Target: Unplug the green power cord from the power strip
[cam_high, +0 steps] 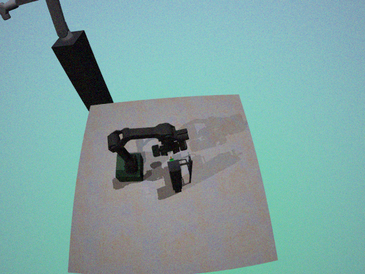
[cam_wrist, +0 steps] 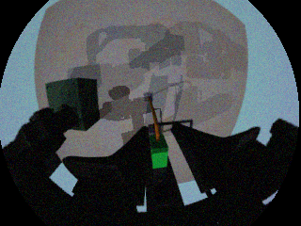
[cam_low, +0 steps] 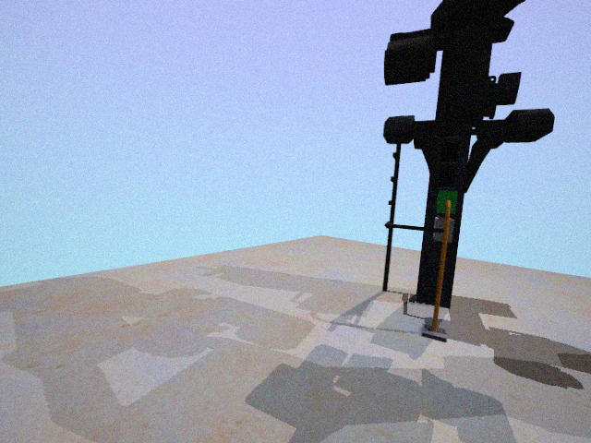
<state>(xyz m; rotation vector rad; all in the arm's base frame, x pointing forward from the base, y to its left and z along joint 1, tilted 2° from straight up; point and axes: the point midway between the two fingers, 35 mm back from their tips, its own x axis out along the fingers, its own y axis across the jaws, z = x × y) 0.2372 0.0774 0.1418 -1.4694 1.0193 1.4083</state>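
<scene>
The plug lies 2 cm ahead of my gripper tip and 7 cm to the right of it.
</scene>
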